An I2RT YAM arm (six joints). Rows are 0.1 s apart.
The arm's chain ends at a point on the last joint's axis. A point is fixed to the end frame.
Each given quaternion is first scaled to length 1.
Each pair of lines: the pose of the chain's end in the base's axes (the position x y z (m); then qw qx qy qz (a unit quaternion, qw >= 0)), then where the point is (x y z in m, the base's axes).
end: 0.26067 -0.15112 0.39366 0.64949 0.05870 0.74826 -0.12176
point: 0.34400 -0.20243 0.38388
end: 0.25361 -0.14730 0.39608 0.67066 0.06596 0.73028 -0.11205
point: 0.33763 -0.19808 0.39028
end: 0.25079 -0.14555 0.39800 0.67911 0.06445 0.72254 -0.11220
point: 0.33506 -0.19611 0.39434
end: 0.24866 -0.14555 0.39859 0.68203 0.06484 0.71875 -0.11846
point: 0.33251 -0.19689 0.39615
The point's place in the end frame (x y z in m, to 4 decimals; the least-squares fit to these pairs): 0.0008 -0.0279 0.0943
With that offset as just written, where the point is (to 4 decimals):
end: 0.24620 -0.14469 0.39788 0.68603 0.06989 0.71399 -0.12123
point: 0.3295 -0.1969 0.3965
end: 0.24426 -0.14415 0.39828 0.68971 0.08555 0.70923 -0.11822
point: 0.3266 -0.1978 0.3969
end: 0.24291 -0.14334 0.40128 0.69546 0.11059 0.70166 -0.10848
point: 0.3241 -0.1988 0.3996
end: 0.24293 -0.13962 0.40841 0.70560 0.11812 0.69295 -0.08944
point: 0.3251 -0.1937 0.4075
